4 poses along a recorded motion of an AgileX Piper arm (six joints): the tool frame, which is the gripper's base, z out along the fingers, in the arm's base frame.
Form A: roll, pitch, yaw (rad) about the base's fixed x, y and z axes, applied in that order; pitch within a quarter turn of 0, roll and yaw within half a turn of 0; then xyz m.
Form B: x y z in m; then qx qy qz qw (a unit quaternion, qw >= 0). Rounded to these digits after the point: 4 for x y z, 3 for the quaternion.
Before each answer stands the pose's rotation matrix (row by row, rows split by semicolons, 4 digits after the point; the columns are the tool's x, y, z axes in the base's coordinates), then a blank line. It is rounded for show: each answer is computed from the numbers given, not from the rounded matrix.
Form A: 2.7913, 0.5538, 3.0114, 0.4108, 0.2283, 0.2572
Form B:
-0.8433 -0.0570 0.5344; 0.1104 0.9548 0.2761; -0.5259 0.2919 -0.7989

0.4108, 0.2283, 0.2572, 0.014, 0.948, 0.150, 0.280
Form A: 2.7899, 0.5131, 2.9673, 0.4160, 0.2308, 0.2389
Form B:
-0.8580 -0.0037 0.5136; 0.1511 0.9539 0.2594; -0.4909 0.3001 -0.8179

0.4160, 0.2308, 0.2389, 0.039, 0.953, 0.147, 0.264
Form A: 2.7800, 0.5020, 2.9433, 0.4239, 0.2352, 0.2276
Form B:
-0.8594 0.0174 0.5109; 0.1727 0.9505 0.2582; -0.4812 0.3101 -0.8199

0.4239, 0.2352, 0.2276, 0.050, 0.953, 0.149, 0.260
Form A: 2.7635, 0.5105, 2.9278, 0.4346, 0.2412, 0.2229
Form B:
-0.8526 0.0209 0.5221; 0.1851 0.9465 0.2644; -0.4886 0.3221 -0.8109

0.4346, 0.2412, 0.2229, 0.054, 0.950, 0.154, 0.266
